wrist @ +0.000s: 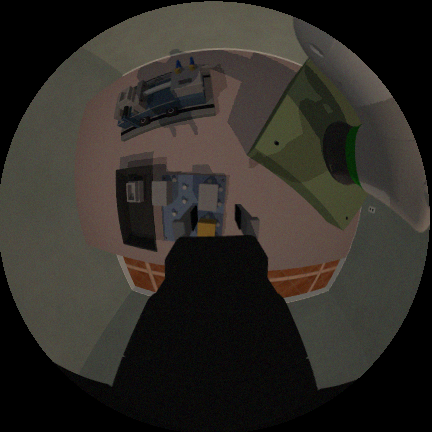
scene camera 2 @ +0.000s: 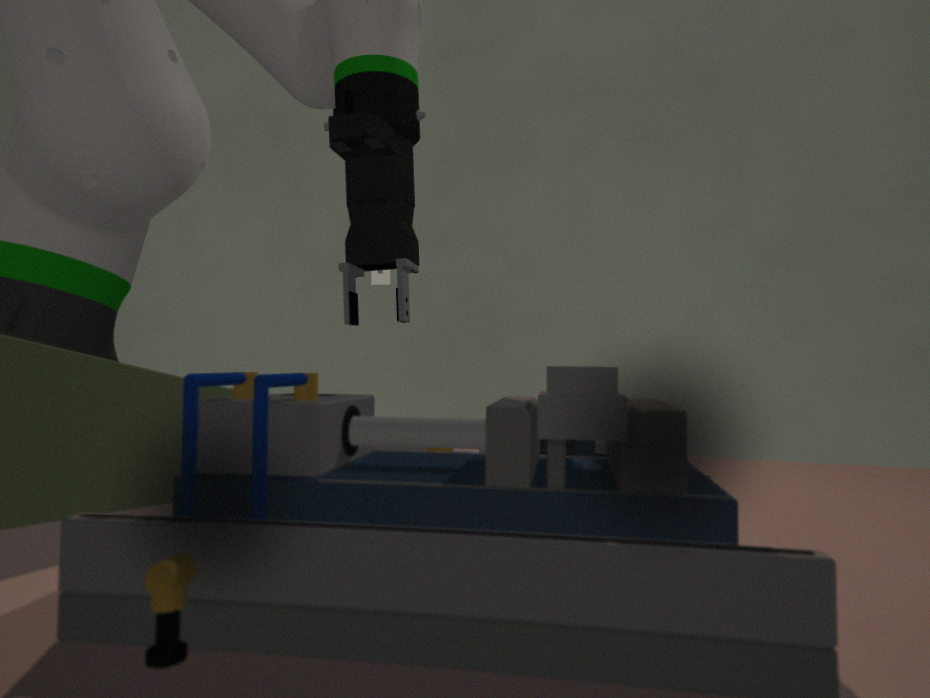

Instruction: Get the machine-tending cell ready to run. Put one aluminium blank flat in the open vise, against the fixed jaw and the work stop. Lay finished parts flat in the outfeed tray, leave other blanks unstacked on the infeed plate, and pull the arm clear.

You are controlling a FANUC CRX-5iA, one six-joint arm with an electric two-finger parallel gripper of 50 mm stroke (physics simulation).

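Places are measured from the arm's base along level axes (x ahead, y left, z up), in millimetres.
Where they show: gripper, between the fingertips: (wrist: 215, 212) (scene camera 2: 377, 323); arm's base, origin of its link: (wrist: 344, 152) (scene camera 2: 26, 356).
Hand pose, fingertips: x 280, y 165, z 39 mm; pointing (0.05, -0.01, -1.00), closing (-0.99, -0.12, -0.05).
Note:
Each offset is from my fingertips to the top centre of the thing. "*": to the spot under its first point.
My gripper (scene camera 2: 377, 323) (wrist: 215, 212) is open and empty, high above the table. In the wrist view its fingers appear over the right part of the blue infeed plate @(dx +71, dy +43, dz -149 mm) (wrist: 176, 201). A grey blank @(dx +26, dy -2, dz -113 mm) (wrist: 208, 196) lies on the plate, and a yellow-orange block @(dx +24, dy +88, dz -114 mm) (wrist: 206, 228) shows between the fingers, lower in view. Another grey blank @(dx +147, dy -4, dz -113 mm) (wrist: 160, 193) overlaps the plate's left edge beside the black outfeed tray @(* dx +248, dy +105, dz -145 mm) (wrist: 137, 225). A grey part with a pocket @(dx +238, dy -6, dz -111 mm) (wrist: 134, 191) lies in the tray. The vise @(dx +192, dy -290, dz -58 mm) (scene camera 2: 428, 507) (wrist: 160, 102) has grey blocky shapes @(dx +256, dy -275, dz -43 mm) (scene camera 2: 582, 409) at its jaws; I cannot tell whether one is a blank.
A green pedestal (scene camera 2: 67, 435) (wrist: 280, 145) carries the arm's base, right of the plate in the wrist view. Two blue pipes (scene camera 2: 189, 443) (scene camera 2: 260, 443) rise beside the vise's grey cylinder block @(dx +98, dy -301, dz -62 mm) (scene camera 2: 277, 435) (wrist: 187, 85). A yellow and black fitting @(dx +116, dy -406, dz -119 mm) (scene camera 2: 167, 589) stands in front of the vise base.

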